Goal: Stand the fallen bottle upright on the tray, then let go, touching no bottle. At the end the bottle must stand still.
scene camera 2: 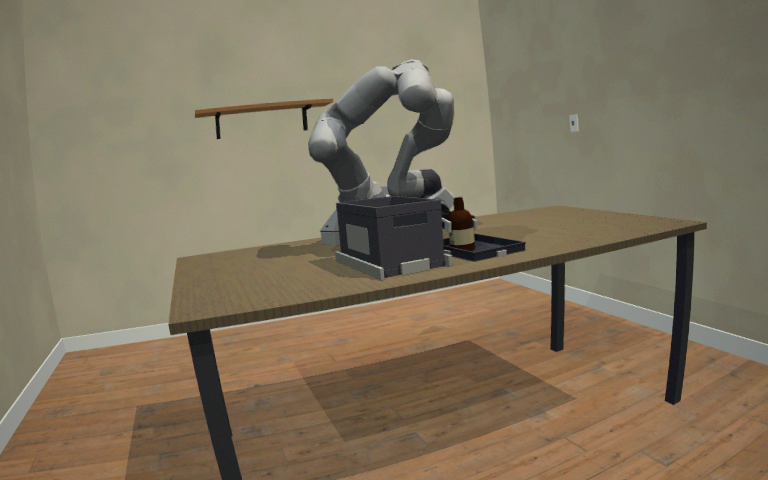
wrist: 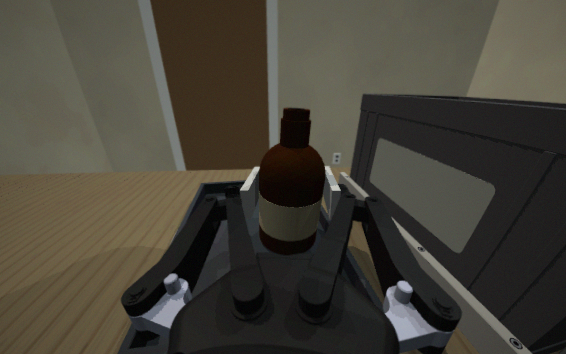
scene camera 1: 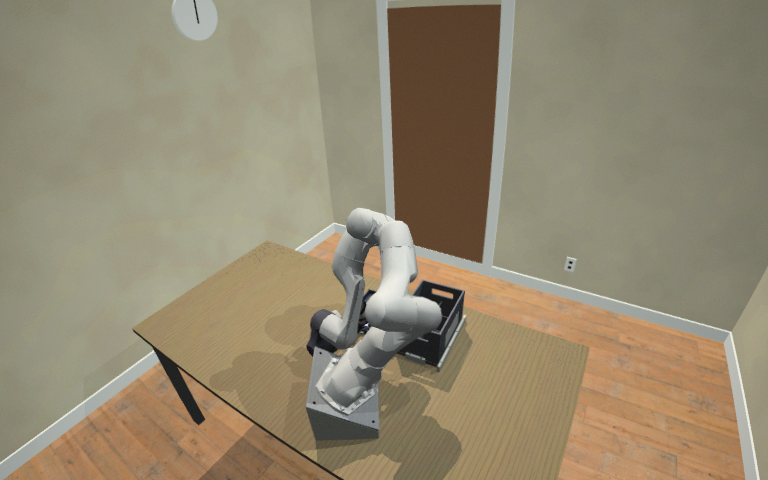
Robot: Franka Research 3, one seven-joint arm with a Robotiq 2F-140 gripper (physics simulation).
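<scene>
The brown bottle (scene camera 2: 461, 220) (wrist: 291, 180) with a cream label stands upright, cap up, over the dark tray (scene camera 2: 512, 247) (wrist: 212, 186). Its base looks to be at the tray floor; whether it bears on it I cannot tell. My gripper (scene camera 2: 462, 224) (wrist: 291, 177) comes in level from the robot's side and is shut on the bottle, with one pale finger pad on each side of its body. In the first scene view the arm hides the bottle and most of the gripper.
A dark crate (scene camera 1: 451, 328) (scene camera 2: 410, 237) (wrist: 510, 165) stands close beside the tray, on the right in the wrist view, and rises about as high as the bottle. Pale rails (scene camera 2: 359, 264) (wrist: 450, 282) run along its foot. The wooden table (scene camera 1: 509, 384) (scene camera 2: 254, 288) carries everything.
</scene>
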